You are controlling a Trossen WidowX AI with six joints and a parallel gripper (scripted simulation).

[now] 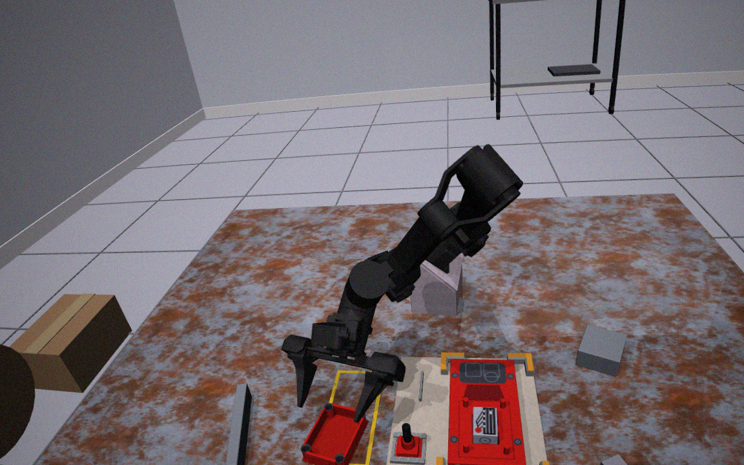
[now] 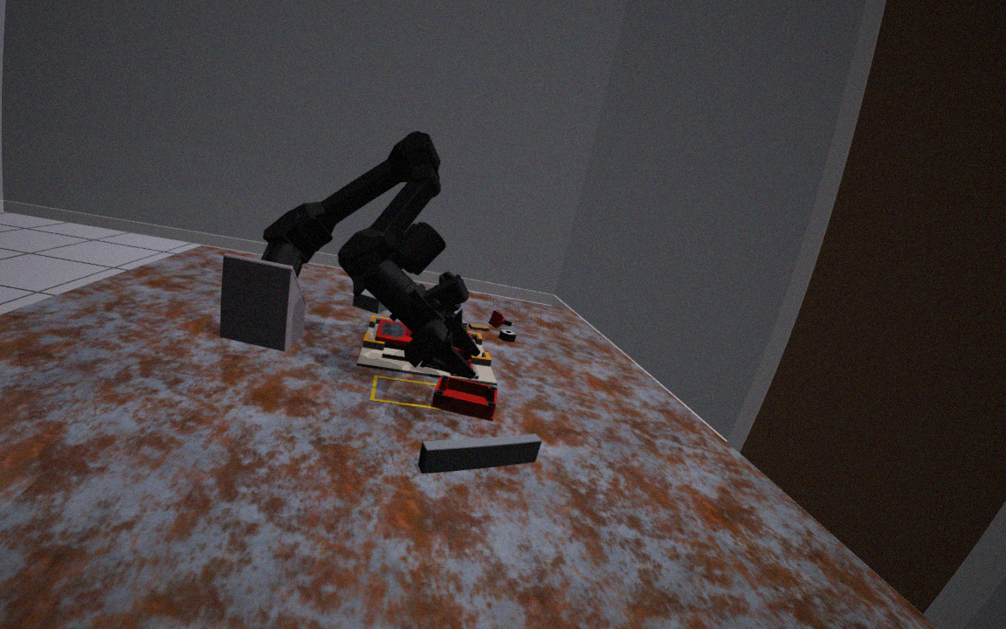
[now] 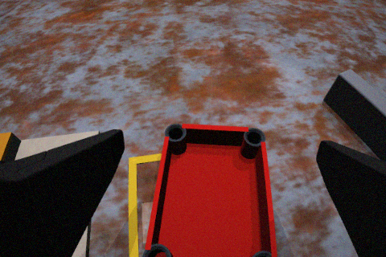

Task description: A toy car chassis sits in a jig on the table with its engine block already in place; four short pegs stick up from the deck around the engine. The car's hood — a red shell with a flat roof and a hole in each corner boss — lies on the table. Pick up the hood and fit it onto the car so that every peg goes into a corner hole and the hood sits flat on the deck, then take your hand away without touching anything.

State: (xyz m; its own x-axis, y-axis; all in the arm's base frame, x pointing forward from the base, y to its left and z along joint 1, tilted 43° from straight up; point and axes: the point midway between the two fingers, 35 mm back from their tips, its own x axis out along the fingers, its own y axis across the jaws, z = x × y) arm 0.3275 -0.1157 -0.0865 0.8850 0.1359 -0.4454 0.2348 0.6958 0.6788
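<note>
The red hood is 6 cm below my gripper tip. The rest, counted from my gripper tip: engine block (23 cm to the left, 5 cm below, 2 cm behind); jig (21 cm to the left, 6 cm below, 5 cm behind).
</note>
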